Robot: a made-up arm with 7 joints. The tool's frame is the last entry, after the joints.
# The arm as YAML. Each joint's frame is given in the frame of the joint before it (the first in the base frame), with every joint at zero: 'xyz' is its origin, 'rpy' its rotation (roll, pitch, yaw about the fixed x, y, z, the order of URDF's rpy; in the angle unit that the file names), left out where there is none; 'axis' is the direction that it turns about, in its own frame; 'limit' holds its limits. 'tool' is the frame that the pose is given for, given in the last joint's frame.
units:
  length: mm
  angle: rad
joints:
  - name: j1
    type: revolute
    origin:
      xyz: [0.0, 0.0, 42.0]
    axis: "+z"
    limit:
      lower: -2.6
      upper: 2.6
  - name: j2
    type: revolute
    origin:
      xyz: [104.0, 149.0, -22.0]
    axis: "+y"
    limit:
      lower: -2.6
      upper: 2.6
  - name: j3
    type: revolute
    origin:
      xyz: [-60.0, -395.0, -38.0]
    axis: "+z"
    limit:
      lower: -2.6
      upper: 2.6
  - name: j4
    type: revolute
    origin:
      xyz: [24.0, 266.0, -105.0]
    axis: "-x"
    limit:
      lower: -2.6
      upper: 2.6
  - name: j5
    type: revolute
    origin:
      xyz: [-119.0, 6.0, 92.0]
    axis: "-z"
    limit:
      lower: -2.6
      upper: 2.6
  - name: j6
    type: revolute
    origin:
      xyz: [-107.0, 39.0, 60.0]
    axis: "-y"
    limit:
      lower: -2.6
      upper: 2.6
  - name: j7
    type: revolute
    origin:
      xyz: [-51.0, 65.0, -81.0]
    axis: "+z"
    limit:
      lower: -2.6
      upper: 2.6
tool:
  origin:
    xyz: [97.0, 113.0, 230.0]
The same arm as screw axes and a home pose.
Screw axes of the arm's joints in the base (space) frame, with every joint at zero. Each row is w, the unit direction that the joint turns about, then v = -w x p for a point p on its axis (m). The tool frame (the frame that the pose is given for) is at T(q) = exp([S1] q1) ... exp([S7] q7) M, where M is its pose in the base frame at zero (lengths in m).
S1: w 0 0 1 v 0 0 0
S2: w 0 1 0 v -0.02 0 0.104
S3: w 0 0 1 v -0.246 -0.044 0
S4: w -1 0 0 v 0 0.123 0.02
S5: w 0 0 -1 v -0.026 -0.051 0
S6: w 0 -1 0 v 0.029 0 0.158
S7: w 0 0 1 v 0.13 0.209 0
M =
1 0 0 -0.112
0 1 0 0.243
0 0 1 0.178
0 0 0 1
Joint limits (deg, base to tool): -148.97..148.97 -148.97..148.97 -148.97..148.97 -148.97..148.97 -148.97..148.97 -148.97..148.97 -148.97..148.97

